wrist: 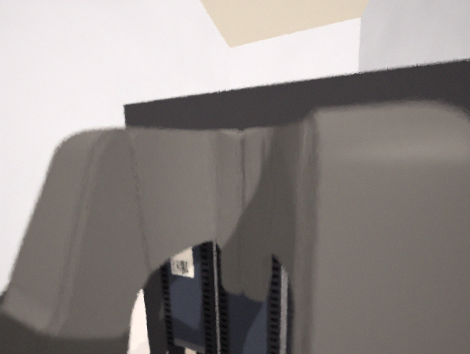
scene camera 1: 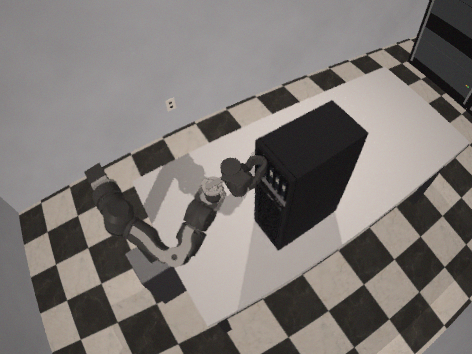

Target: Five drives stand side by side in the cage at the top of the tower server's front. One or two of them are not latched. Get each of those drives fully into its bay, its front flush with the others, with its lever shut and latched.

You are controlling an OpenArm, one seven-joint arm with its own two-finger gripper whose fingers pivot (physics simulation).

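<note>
The black tower server stands upright on the table. In the scene view, several drives with pale details show side by side in the cage at the top of its front; the gripper hides the cage's far-side part. In the wrist view, a blue-faced drive with a white label shows left of the fingertips, and another blue-faced drive shows below and behind them. My gripper is shut and empty, its tips at the cage front. Contact, latching and lever positions cannot be told.
The white table extends around the server. My arm reaches in from the left, in front of the server. A grey wall stands behind the table. A dark rack cabinet stands at the far right, on the checkered floor.
</note>
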